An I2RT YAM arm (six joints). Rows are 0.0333 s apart.
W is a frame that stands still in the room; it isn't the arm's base.
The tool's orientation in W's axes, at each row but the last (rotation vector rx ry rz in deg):
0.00, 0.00, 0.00
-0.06, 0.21, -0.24
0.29, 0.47, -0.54
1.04, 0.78, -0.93
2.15, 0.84, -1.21
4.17, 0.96, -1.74
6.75, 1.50, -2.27
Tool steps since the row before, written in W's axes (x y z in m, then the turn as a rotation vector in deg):
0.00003, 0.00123, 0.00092, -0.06, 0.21, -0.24
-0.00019, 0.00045, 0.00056, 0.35, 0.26, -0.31
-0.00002, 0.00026, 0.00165, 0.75, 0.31, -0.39
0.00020, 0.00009, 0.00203, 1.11, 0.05, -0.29
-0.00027, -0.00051, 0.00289, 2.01, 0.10, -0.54
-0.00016, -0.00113, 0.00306, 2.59, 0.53, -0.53
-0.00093, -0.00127, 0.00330, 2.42, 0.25, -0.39
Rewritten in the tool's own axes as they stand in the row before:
0.00003, 0.00123, 0.00092, -0.06, 0.21, -0.24
-0.00019, 0.00045, 0.00056, 0.35, 0.26, -0.31
-0.00004, 0.00027, 0.00165, 0.75, 0.32, -0.39
0.00017, 0.00013, 0.00203, 1.11, 0.06, -0.28
-0.00030, -0.00041, 0.00290, 2.02, 0.12, -0.51
-0.00018, -0.00091, 0.00313, 2.58, 0.57, -0.53
-0.00097, -0.00091, 0.00340, 2.42, 0.30, -0.36

